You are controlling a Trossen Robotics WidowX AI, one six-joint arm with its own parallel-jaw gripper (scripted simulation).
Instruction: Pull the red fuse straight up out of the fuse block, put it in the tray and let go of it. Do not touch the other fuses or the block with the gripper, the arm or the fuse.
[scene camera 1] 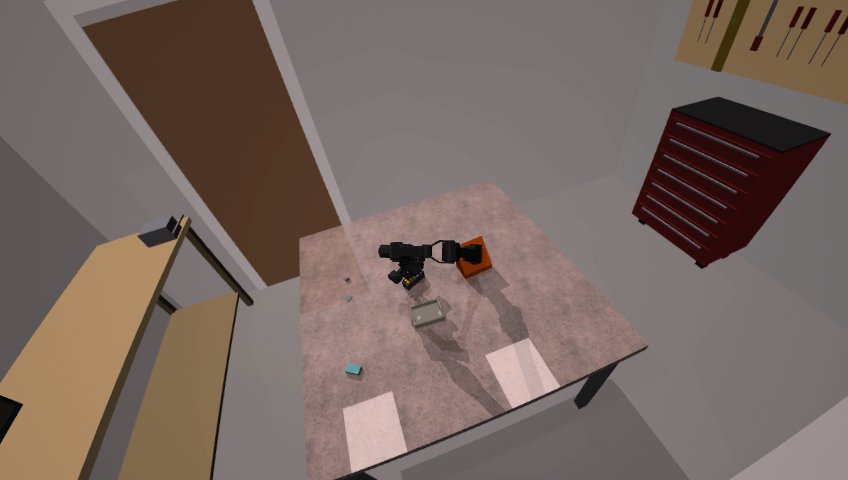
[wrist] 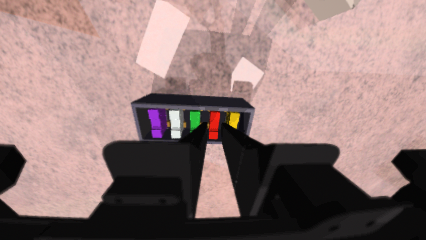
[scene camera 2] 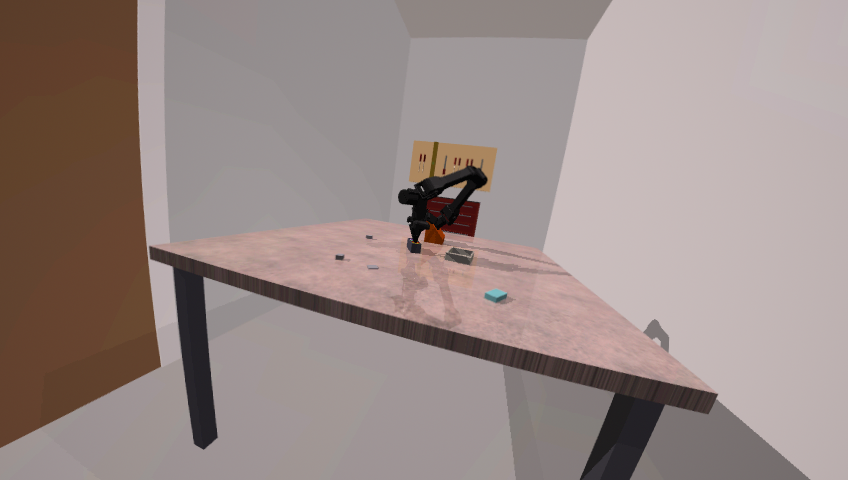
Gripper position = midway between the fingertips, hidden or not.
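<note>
My gripper (wrist: 214,126), visible. Grey tray (scene camera 1: 429,312), visible.
</note>
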